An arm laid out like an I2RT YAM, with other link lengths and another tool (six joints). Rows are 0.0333 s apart.
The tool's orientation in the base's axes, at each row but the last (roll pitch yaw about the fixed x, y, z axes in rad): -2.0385 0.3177 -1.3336; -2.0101 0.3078 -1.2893; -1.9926 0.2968 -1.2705; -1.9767 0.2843 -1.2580; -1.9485 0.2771 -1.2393
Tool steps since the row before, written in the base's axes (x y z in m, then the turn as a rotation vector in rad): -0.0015 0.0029 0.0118 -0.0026 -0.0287 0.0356; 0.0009 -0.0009 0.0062 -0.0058 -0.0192 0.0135; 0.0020 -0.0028 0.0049 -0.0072 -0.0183 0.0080; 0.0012 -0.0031 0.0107 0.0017 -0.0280 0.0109; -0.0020 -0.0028 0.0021 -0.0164 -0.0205 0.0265
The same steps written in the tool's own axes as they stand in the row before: -0.0067 -0.0088 -0.0053 0.0148 -0.0336 -0.0274; -0.0008 -0.0059 -0.0021 0.0120 -0.0116 -0.0175; 0.0017 -0.0056 -0.0013 0.0123 -0.0060 -0.0162; 0.0002 -0.0104 -0.0043 0.0230 -0.0138 -0.0136; 0.0013 -0.0014 -0.0036 0.0063 -0.0191 -0.0314
